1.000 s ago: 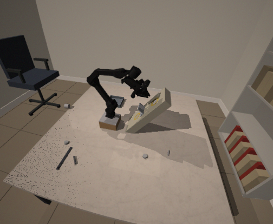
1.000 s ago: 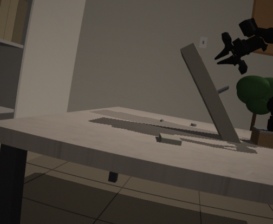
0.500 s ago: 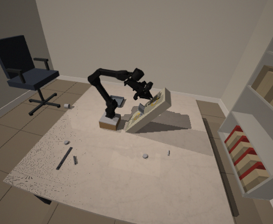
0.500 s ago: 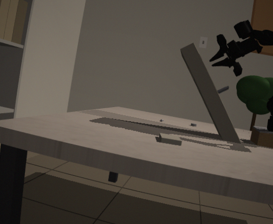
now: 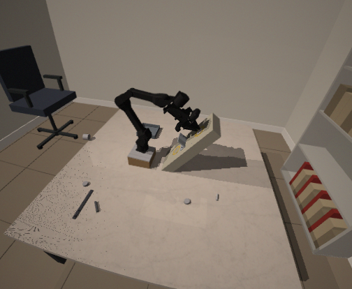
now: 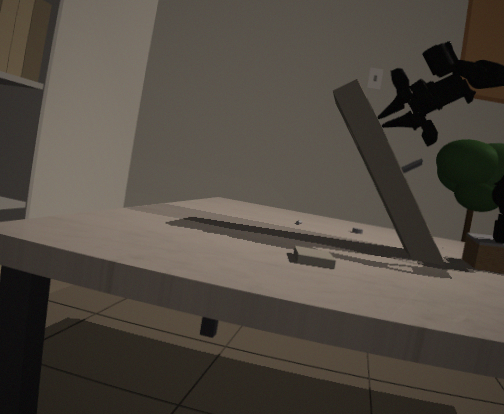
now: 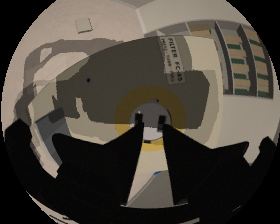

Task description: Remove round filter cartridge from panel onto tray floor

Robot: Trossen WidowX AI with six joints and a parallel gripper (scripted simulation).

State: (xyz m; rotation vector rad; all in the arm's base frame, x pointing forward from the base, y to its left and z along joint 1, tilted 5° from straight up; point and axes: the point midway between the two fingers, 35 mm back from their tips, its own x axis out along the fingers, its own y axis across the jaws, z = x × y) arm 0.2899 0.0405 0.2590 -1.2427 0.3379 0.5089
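The round filter cartridge is 2 cm ahead of my gripper tip and 2 cm below it. The rest, counted from my gripper tip: grey tray (43 cm behind, 21 cm to the left, 28 cm below); small peg (20 cm ahead, 18 cm to the right, 28 cm below); grey flap (8 cm behind, 1 cm to the right, 11 cm below).
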